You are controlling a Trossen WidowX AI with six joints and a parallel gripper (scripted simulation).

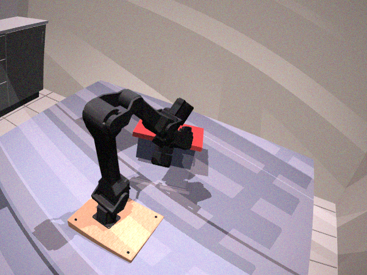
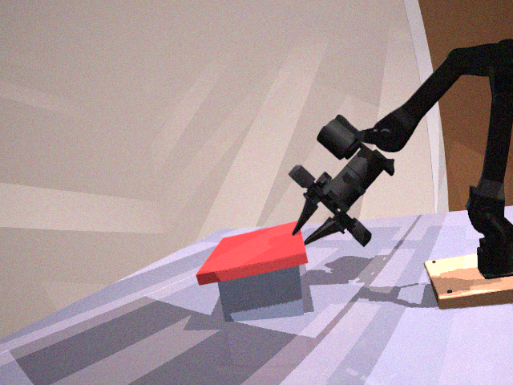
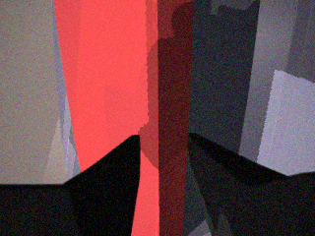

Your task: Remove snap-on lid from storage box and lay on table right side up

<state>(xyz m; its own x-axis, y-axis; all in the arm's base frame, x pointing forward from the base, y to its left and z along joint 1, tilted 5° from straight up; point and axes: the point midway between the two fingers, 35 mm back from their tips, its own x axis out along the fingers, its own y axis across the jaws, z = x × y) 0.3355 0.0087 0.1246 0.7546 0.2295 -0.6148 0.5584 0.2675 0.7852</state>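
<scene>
Now: the red lid 70 mm ahead of my gripper tip and 30 mm to the left of it. Round my gripper tip: grey-blue storage box 60 mm below, 60 mm ahead, 20 mm to the left.
</scene>
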